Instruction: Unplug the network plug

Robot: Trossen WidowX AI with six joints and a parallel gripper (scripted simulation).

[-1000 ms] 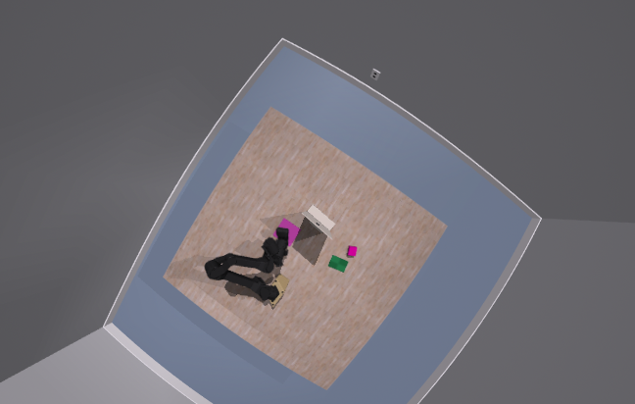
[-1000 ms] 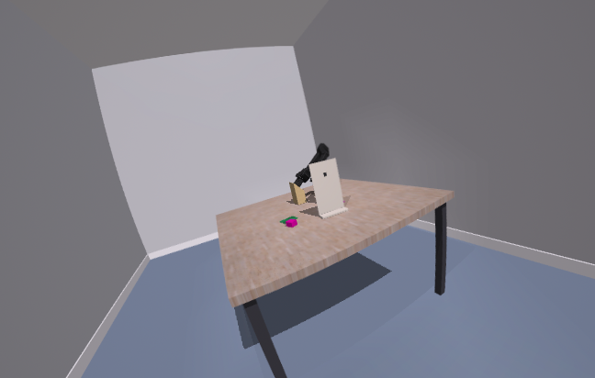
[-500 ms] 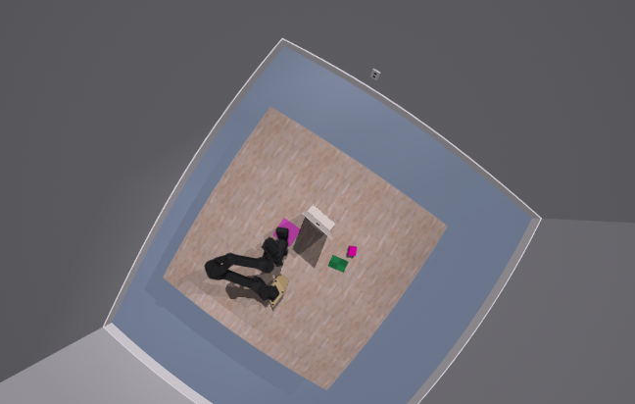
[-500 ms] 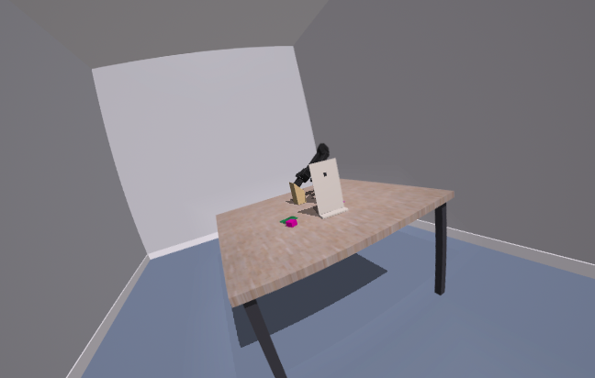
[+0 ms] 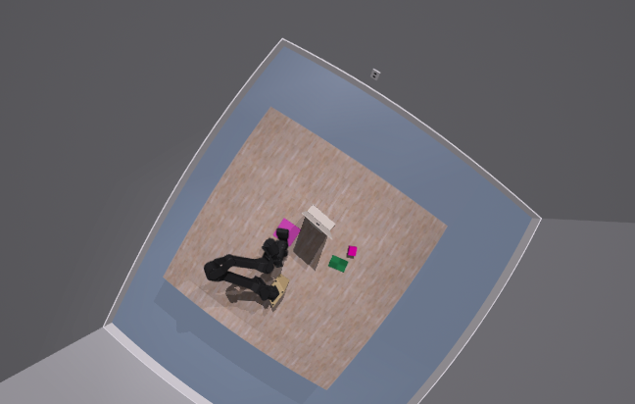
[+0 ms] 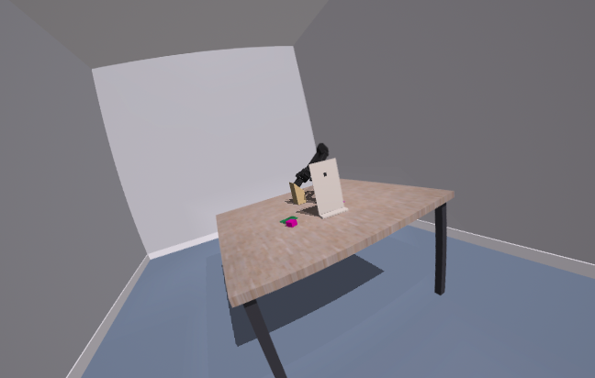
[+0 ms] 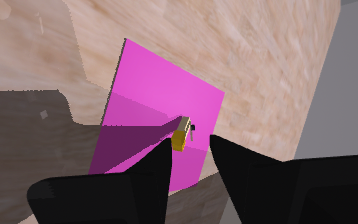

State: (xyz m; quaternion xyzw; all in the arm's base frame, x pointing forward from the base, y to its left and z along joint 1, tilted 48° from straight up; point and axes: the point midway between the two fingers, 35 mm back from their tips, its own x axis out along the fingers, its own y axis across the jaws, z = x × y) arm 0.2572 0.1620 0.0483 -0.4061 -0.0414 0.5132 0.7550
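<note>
Right now the yellow plug is 1 cm to the left of my gripper tip and 1 cm below it. Round my gripper tip: flat magenta square (2 cm below); then upright grey panel (17 cm ahead, 11 cm to the right, 12 cm above); then thin pale tab (1 cm ahead, 1 cm to the left, 1 cm below).
</note>
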